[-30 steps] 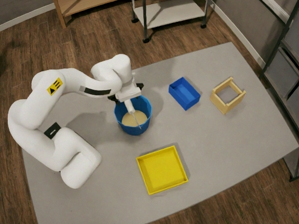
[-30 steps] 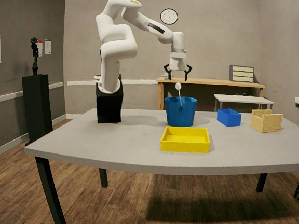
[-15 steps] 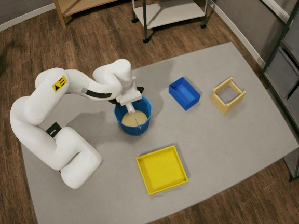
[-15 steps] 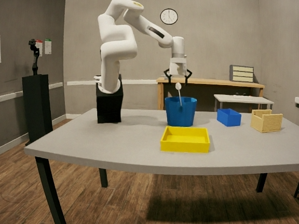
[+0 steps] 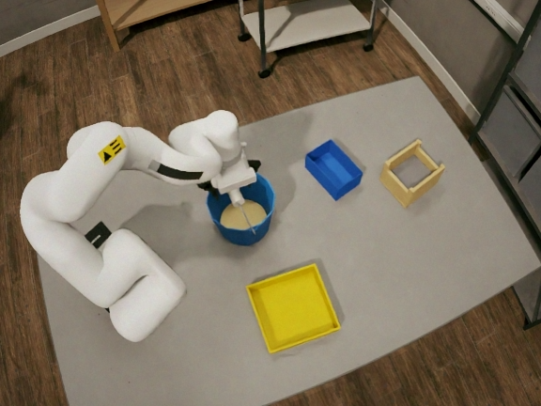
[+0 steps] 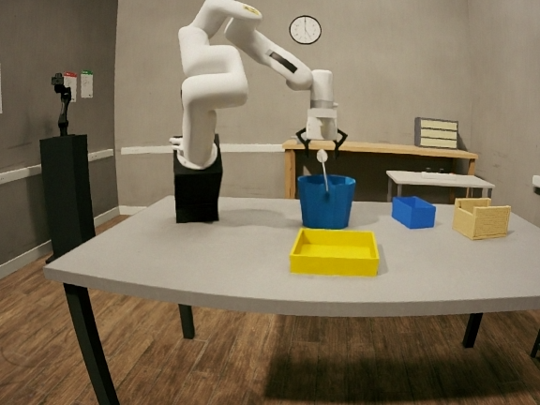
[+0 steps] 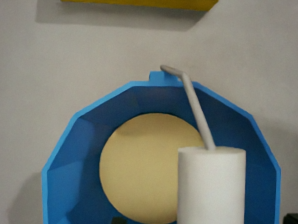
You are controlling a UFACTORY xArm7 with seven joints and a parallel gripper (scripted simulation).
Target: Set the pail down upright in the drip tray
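Right now the handle is 10 mm ahead of my hand and 30 mm below it. The rest, counted from my hand: yellow drip tray: 30 mm behind, 320 mm to the right, 220 mm below; then tan wooden crate: 550 mm ahead, 200 mm to the right, 180 mm below.
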